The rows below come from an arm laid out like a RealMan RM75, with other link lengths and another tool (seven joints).
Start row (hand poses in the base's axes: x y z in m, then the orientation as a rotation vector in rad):
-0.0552 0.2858 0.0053 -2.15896 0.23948 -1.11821
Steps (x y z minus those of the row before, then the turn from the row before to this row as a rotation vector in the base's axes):
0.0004 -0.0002 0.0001 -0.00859 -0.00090 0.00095
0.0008 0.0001 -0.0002 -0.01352 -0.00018 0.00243
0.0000 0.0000 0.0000 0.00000 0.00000 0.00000
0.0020 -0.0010 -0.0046 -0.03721 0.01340 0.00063
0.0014 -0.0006 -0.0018 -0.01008 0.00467 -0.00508
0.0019 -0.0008 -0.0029 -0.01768 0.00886 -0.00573
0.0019 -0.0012 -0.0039 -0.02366 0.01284 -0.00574
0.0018 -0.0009 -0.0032 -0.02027 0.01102 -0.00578
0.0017 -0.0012 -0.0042 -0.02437 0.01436 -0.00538
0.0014 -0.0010 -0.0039 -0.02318 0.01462 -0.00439
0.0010 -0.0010 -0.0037 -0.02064 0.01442 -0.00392
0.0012 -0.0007 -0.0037 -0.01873 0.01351 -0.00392
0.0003 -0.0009 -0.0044 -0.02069 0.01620 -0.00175
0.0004 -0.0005 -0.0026 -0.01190 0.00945 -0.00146
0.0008 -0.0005 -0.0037 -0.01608 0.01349 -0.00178
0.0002 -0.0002 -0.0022 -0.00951 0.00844 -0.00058
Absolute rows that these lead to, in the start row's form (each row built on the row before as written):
-0.0548 0.2856 0.0054 -2.16585 0.23362 -1.12158
-0.0540 0.2857 0.0052 -2.17733 0.22388 -1.12504
-0.0540 0.2857 0.0052 -2.17733 0.22388 -1.12504
-0.0520 0.2847 0.0006 -2.21804 0.20970 -1.12289
-0.0506 0.2841 -0.0012 -2.23037 0.21220 -1.12393
-0.0487 0.2833 -0.0041 -2.25200 0.21325 -1.12326
-0.0468 0.2821 -0.0080 -2.28131 0.21281 -1.12011
-0.0450 0.2812 -0.0112 -2.30656 0.21342 -1.11767
-0.0433 0.2800 -0.0154 -2.33738 0.21270 -1.11249
-0.0419 0.2790 -0.0193 -2.36718 0.21146 -1.10587
-0.0409 0.2780 -0.0230 -2.39455 0.21083 -1.09813
-0.0397 0.2773 -0.0267 -2.41968 0.21082 -1.09058
-0.0394 0.2764 -0.0311 -2.44779 0.20800 -1.07935
-0.0390 0.2759 -0.0337 -2.46409 0.20696 -1.07280
-0.0382 0.2754 -0.0374 -2.48648 0.20551 -1.06284
-0.0380 0.2752 -0.0396 -2.49990 0.20418 -1.05611

